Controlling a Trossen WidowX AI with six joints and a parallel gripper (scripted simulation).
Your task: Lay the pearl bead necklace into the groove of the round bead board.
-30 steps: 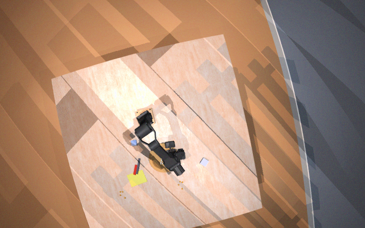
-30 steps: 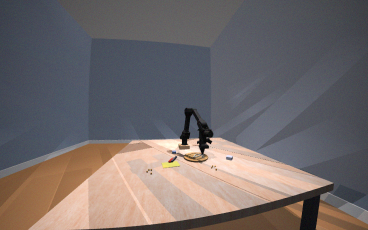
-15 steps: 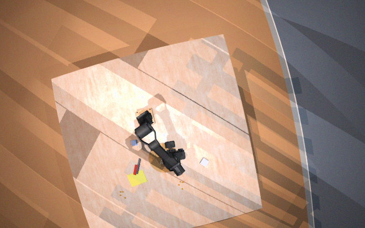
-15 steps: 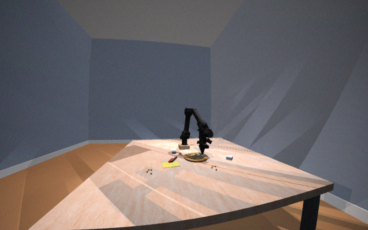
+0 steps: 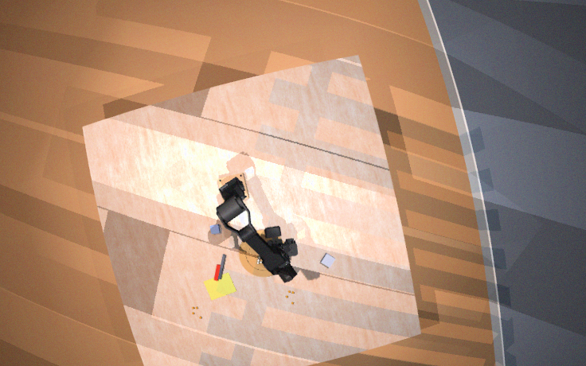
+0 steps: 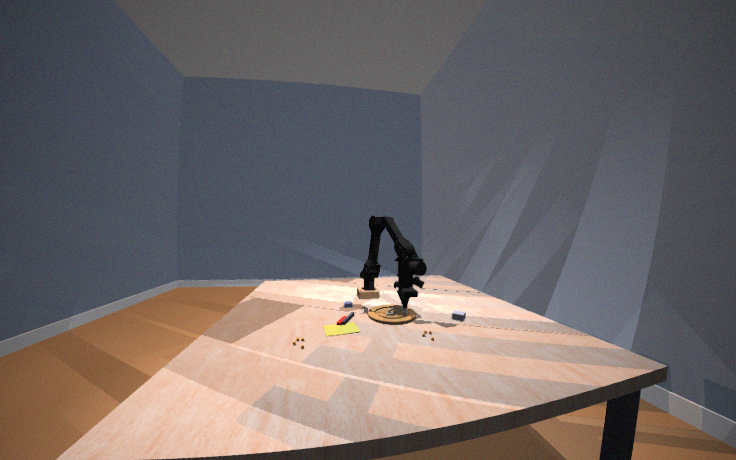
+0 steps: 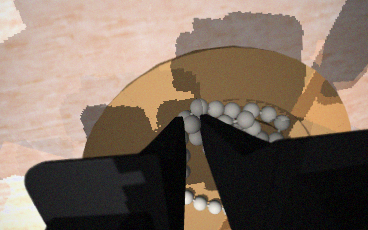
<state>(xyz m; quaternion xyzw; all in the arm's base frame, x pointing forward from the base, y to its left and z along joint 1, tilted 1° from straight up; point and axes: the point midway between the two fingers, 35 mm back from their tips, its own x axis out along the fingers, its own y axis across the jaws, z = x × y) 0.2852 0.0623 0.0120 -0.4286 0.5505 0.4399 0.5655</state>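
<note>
My gripper tip is now 10 mm short of the round bead board, 70 mm to the left of it and 10 mm above it. The rest, counted from my gripper tip: grey block: 140 mm ahead, 170 mm to the left, 10 mm below; then blue block: 170 mm behind, 210 mm to the right, 10 mm below; then red marker: 270 mm to the right, 10 mm below.
</note>
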